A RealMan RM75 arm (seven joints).
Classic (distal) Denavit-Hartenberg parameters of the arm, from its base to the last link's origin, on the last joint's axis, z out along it. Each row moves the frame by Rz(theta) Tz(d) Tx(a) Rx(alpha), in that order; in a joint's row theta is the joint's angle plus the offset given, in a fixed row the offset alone. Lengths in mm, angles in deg.
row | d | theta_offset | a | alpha
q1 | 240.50 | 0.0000 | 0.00 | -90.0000
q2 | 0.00 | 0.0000 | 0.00 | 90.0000
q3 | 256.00 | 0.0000 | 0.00 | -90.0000
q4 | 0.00 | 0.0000 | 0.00 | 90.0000
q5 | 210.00 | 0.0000 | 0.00 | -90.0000
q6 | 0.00 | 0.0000 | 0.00 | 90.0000
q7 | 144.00 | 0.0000 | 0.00 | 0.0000
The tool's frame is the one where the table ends.
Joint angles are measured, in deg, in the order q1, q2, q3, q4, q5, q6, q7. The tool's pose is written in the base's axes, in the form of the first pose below.
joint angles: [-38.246 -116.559 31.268 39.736 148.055 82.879 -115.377]
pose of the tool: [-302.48 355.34 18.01 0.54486 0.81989 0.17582 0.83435 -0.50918 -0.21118]
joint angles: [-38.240 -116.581 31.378 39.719 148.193 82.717 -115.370]
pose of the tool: [-302.90 355.33 17.70 0.54574 0.81990 0.17302 0.83337 -0.50949 -0.21428]
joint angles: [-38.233 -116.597 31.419 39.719 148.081 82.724 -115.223]
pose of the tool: [-302.62 355.37 17.53 0.54801 0.81828 0.17351 0.83204 -0.51194 -0.21358]
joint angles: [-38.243 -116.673 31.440 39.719 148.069 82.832 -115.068]
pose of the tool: [-302.15 355.03 16.82 0.55032 0.81706 0.17193 0.83073 -0.51511 -0.21107]
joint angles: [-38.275 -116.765 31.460 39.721 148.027 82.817 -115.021]
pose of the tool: [-301.58 355.06 16.08 0.55141 0.81629 0.17210 0.83018 -0.51659 -0.20963]
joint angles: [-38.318 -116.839 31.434 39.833 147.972 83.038 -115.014]
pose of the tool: [-300.62 354.99 15.82 0.55249 0.81553 0.17224 0.82978 -0.51861 -0.20615]
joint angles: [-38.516 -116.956 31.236 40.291 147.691 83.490 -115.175]
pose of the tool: [-297.63 356.32 16.65 0.55444 0.81271 0.17917 0.82929 -0.52149 -0.20080]
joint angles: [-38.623 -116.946 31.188 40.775 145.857 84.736 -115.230]
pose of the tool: [-291.13 357.77 18.25 0.55707 0.80552 0.20200 0.82977 -0.52998 -0.17491]
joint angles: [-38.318 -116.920 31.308 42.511 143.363 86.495 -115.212]
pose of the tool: [-284.00 359.45 24.42 0.56644 0.79010 0.23428 0.82409 -0.54480 -0.15514]
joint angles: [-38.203 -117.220 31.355 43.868 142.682 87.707 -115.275]
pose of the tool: [-279.63 359.24 26.52 0.57444 0.78211 0.24150 0.81830 -0.55596 -0.14592]
